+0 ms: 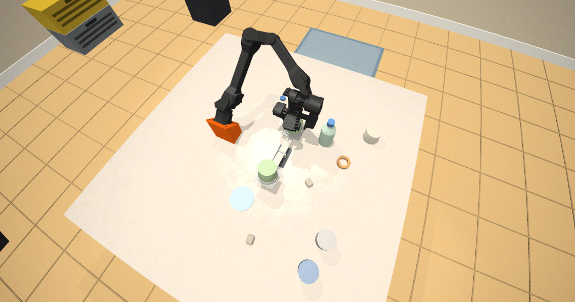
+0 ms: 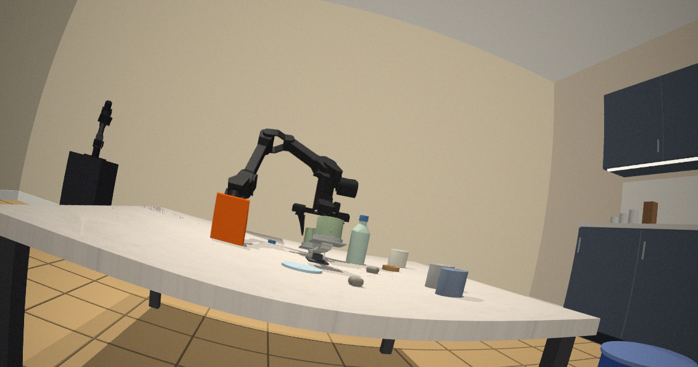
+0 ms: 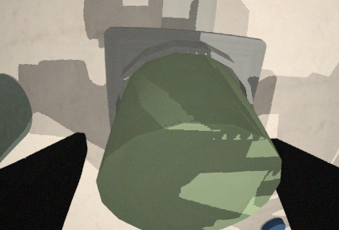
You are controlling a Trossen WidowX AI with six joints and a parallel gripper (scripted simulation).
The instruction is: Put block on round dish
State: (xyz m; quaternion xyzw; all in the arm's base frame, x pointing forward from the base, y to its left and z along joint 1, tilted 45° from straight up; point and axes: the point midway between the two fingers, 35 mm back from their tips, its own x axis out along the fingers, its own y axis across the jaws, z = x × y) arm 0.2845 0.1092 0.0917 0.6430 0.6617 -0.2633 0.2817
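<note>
My gripper tip is 2 cm above the pale teal block. From my gripper tip the other things lie so: blue disc (14 cm behind, 16 cm to the left, 6 cm below); cream cylinder (32 cm ahead, 13 cm to the left, 3 cm below); green bottle (15 cm ahead, 2 cm to the left, 5 cm above).
</note>
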